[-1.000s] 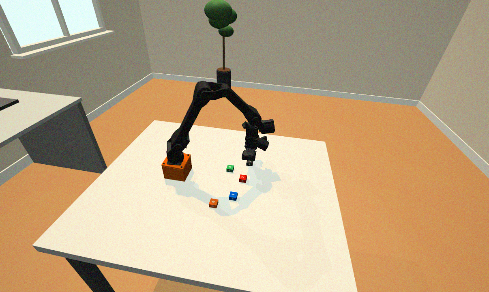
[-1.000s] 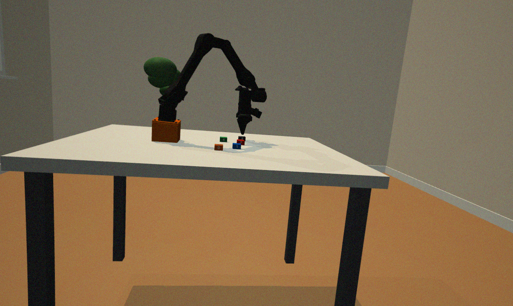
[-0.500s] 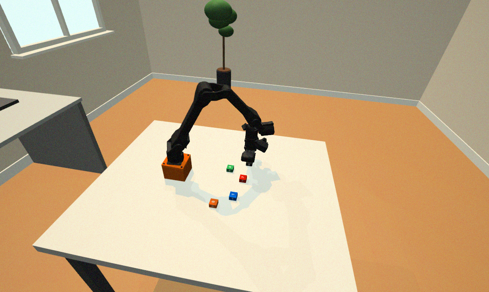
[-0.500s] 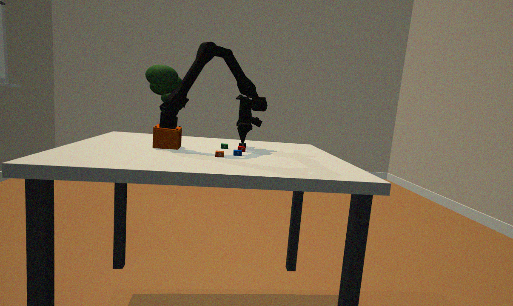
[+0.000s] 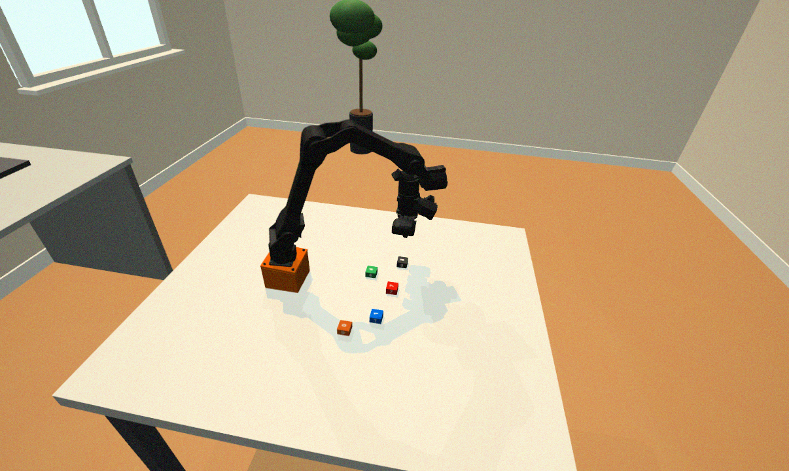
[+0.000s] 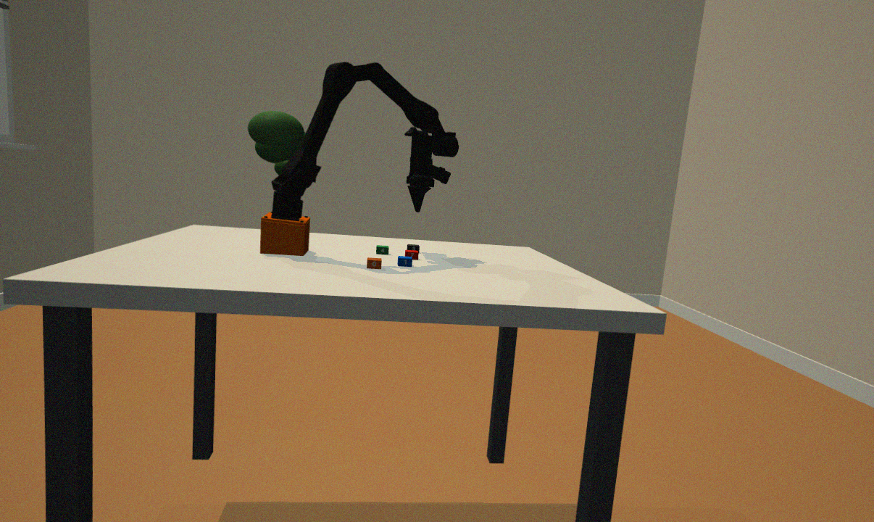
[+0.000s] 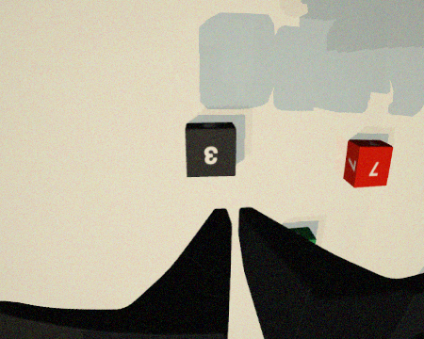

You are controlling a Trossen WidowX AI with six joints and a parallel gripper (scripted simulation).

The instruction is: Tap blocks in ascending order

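Right now the green block marked 4 is 10 cm behind my gripper tip, 5 cm to the right of it and 10 cm below it. Also, from my gripper tip: red block marked 7: 3 cm behind, 12 cm to the right, 10 cm below; then black block marked 3: 10 cm below; then blue block marked 1: 7 cm behind, 23 cm to the right, 10 cm below.
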